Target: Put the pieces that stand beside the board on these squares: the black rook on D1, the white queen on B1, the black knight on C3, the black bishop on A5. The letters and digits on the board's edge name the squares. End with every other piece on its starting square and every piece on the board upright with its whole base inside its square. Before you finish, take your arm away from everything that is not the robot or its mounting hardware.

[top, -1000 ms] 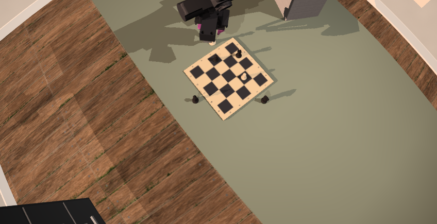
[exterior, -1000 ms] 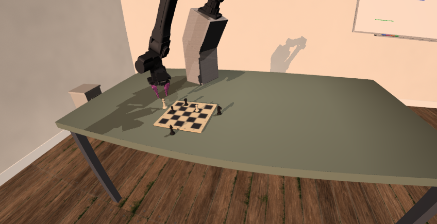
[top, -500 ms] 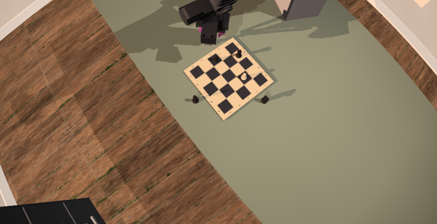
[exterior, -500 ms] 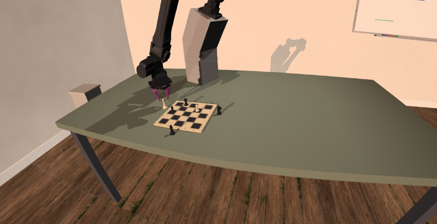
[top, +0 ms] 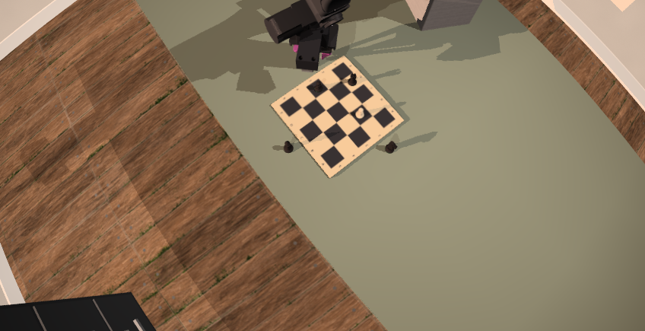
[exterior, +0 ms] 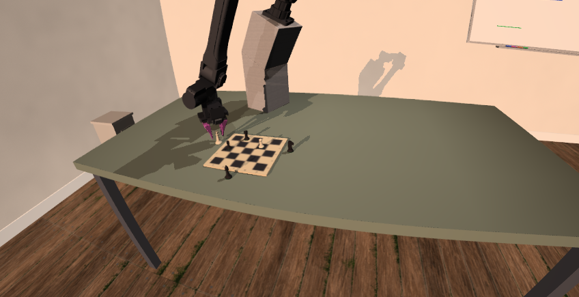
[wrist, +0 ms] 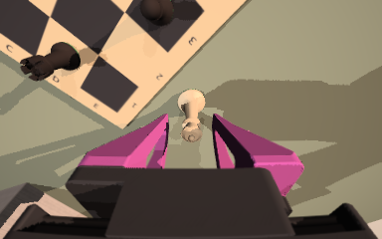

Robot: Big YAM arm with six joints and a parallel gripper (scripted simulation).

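My gripper is now right at the white queen. From my hand the other things lie so: small white piece: 18 cm to the left, 2 cm behind, 1 cm below; then chessboard: 15 cm to the left, 3 cm below, 2 cm ahead.
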